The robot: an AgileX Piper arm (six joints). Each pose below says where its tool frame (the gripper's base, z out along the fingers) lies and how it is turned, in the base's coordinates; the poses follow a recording.
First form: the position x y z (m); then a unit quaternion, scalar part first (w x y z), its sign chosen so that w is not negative.
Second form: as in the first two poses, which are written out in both.
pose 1, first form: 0.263, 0.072, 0.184, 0.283, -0.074, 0.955, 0.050
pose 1, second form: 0.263, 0.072, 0.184, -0.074, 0.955, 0.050, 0.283
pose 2, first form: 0.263, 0.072, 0.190, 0.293, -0.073, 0.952, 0.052
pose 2, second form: 0.263, 0.072, 0.190, -0.073, 0.952, 0.052, 0.293
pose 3, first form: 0.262, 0.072, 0.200, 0.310, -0.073, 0.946, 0.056
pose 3, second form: 0.262, 0.072, 0.200, -0.073, 0.946, 0.056, 0.310
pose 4, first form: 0.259, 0.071, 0.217, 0.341, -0.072, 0.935, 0.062
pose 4, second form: 0.259, 0.071, 0.217, -0.072, 0.935, 0.062, 0.341
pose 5, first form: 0.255, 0.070, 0.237, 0.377, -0.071, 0.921, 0.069
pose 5, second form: 0.255, 0.070, 0.237, -0.071, 0.921, 0.069, 0.377
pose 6, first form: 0.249, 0.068, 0.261, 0.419, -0.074, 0.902, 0.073
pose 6, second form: 0.249, 0.068, 0.261, -0.074, 0.902, 0.073, 0.419
